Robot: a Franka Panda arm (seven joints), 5 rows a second.
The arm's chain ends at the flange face. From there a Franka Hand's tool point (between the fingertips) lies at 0.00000 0.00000 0.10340 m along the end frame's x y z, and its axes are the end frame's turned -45 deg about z.
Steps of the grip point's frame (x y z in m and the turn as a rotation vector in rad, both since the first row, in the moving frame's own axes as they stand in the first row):
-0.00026 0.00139 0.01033 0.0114 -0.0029 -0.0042
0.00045 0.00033 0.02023 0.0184 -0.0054 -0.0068
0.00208 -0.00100 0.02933 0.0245 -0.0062 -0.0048
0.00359 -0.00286 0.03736 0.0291 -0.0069 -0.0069
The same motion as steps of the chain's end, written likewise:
0.00185 0.00179 0.01034 0.0060 -0.0101 -0.0042
0.00229 0.00086 0.02025 0.0092 -0.0168 -0.0068
0.00301 -0.00085 0.02936 0.0129 -0.0217 -0.0048
0.00315 -0.00295 0.03741 0.0157 -0.0255 -0.0069

